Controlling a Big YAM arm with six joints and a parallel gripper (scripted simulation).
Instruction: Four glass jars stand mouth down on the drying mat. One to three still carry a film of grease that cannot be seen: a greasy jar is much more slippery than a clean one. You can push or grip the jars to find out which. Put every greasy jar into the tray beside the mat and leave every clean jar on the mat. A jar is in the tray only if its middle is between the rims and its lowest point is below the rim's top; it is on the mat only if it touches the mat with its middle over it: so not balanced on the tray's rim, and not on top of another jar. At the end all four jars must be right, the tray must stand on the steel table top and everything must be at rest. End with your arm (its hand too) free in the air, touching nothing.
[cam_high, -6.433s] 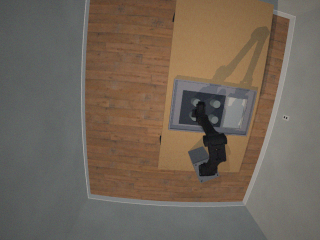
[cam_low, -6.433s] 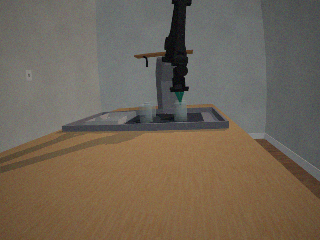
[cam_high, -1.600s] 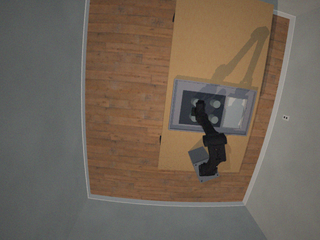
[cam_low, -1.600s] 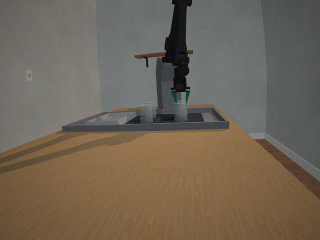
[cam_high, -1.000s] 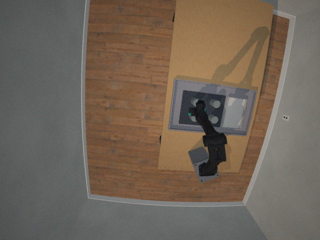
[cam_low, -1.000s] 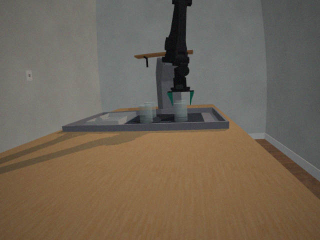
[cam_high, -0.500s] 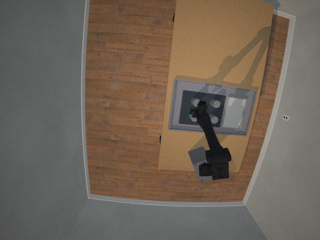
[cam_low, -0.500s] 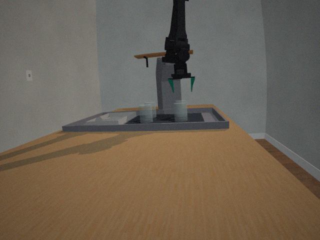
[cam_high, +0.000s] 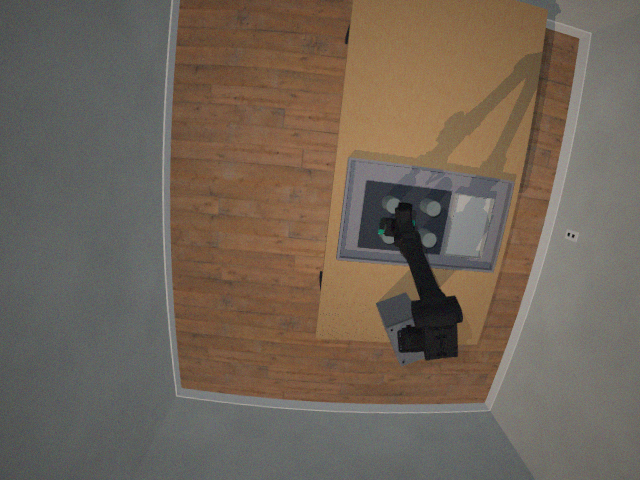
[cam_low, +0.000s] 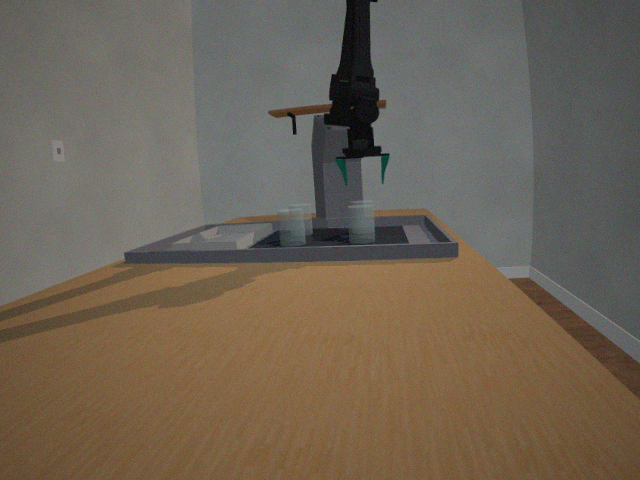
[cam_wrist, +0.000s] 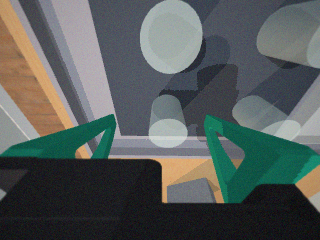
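Now: the rimmed steel table top 210 mm to the right of my hand, 150 mm below it and 20 mm behind it. Round my hand: pale tray: 410 mm to the right, 140 mm below, 60 mm behind; then dark drying mat: 150 mm below, 100 mm to the right, 20 mm behind.
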